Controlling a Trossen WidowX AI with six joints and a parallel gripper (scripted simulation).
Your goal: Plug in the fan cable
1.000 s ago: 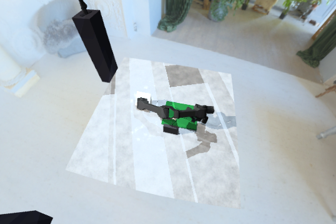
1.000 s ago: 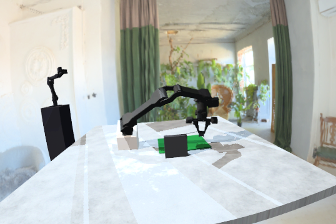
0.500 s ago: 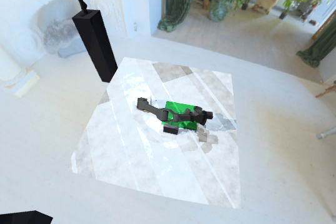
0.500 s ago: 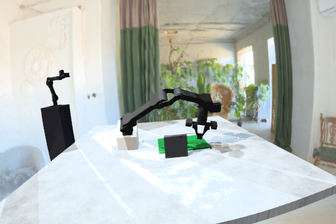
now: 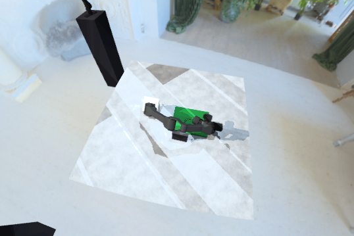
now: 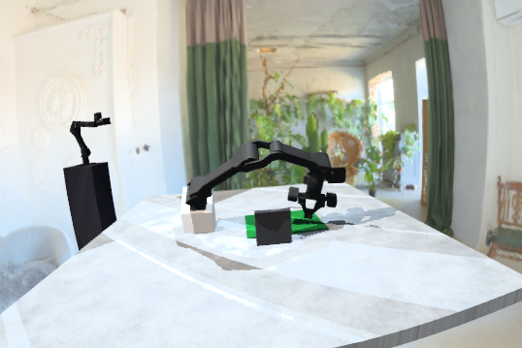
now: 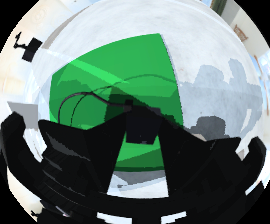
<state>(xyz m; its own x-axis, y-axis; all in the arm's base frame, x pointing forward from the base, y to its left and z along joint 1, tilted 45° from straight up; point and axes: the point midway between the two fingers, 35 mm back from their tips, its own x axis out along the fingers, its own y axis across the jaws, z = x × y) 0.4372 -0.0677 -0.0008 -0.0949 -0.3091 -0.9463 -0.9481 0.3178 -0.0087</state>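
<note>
Now: the green board 10 cm behind my gripper tip, 6 cm below it and 3 cm to the left of it. The rest, counted from my gripper tip: dark plug (1 cm to the right); white header (15 cm behind, 5 cm below, 2 cm to the right); black fan (16 cm behind, 14 cm to the right, 1 cm above).
</note>
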